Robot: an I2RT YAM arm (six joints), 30 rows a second.
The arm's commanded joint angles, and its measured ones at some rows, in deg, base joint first. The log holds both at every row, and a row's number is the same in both.
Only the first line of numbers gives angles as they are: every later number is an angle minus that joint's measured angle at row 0.
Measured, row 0:
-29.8 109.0 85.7 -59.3 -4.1 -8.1
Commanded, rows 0 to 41:
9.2 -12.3 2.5 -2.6 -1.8 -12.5
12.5 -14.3 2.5 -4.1 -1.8 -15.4
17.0 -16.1 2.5 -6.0 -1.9 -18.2
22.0 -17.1 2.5 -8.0 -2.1 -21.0
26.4 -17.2 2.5 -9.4 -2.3 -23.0
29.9 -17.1 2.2 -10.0 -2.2 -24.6
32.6 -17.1 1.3 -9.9 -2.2 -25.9
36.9 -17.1 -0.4 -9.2 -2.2 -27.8
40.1 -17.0 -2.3 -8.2 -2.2 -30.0
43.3 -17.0 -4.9 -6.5 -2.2 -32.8
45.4 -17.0 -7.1 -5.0 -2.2 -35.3
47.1 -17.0 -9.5 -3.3 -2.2 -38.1
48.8 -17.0 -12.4 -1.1 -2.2 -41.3
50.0 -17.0 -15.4 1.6 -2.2 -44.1
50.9 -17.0 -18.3 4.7 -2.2 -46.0
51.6 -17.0 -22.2 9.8 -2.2 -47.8
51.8 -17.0 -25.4 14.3 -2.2 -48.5
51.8 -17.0 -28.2 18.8 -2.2 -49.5
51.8 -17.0 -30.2 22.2 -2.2 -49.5
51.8 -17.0 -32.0 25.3 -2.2 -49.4
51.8 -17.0 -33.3 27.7 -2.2 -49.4
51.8 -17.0 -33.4 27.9 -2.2 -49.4
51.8 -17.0 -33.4 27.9 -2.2 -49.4
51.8 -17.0 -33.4 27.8 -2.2 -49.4
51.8 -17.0 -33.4 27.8 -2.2 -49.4
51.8 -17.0 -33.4 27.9 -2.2 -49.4
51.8 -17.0 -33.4 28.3 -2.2 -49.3
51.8 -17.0 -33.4 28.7 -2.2 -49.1
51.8 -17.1 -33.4 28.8 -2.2 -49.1
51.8 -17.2 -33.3 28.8 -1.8 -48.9
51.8 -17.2 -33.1 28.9 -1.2 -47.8
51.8 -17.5 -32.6 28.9 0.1 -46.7
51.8 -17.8 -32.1 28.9 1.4 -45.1
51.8 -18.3 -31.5 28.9 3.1 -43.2
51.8 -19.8 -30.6 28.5 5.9 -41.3
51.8 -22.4 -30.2 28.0 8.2 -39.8
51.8 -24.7 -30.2 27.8 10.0 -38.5
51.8 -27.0 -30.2 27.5 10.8 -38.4
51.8 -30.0 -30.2 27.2 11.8 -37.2
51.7 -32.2 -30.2 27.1 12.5 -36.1
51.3 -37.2 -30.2 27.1 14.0 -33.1
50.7 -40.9 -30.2 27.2 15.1 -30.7
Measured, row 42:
51.6 -31.1 -31.7 27.2 9.8 -38.9
